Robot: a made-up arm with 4 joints.
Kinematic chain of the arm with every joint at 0, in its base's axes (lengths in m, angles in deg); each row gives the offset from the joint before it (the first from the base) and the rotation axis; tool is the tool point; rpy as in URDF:
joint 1: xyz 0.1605 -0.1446 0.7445 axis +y
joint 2: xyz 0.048 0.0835 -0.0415 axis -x
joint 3: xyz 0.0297 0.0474 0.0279 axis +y
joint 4: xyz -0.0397 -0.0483 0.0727 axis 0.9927 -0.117 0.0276
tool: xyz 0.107 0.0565 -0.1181 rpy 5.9 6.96 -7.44
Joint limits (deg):
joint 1: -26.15..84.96
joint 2: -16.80..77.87
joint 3: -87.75..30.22
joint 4: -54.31..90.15
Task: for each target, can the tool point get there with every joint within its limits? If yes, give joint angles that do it. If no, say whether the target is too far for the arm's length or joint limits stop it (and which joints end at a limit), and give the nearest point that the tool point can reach.
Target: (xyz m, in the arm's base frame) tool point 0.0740 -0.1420 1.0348
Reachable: no: joint limits stop it (at a limit: joint 1, joint 2, joint 4) | nearest point 0.1438 -0.0119 0.9241 | short by 0.185 m
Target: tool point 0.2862 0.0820 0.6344
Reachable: yes | joints 35.16 20.55 16.31 57.25
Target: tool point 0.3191 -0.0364 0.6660
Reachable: yes | joints 1.40 68.94 -27.53 -7.30
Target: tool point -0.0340 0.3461 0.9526
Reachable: no: too far | nearest point 0.0605 0.1090 0.7687 | short by 0.315 m
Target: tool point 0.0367 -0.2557 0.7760
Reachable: no: joint limits stop it (at a limit: joint 1, joint 3, joint 4) | nearest point 0.0970 -0.1372 0.6409 | short by 0.190 m
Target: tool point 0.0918 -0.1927 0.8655
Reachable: no: joint limits stop it (at a limit: joint 1, joint 2, joint 3, joint 4) | nearest point 0.2401 -0.1174 0.8039 | short by 0.177 m
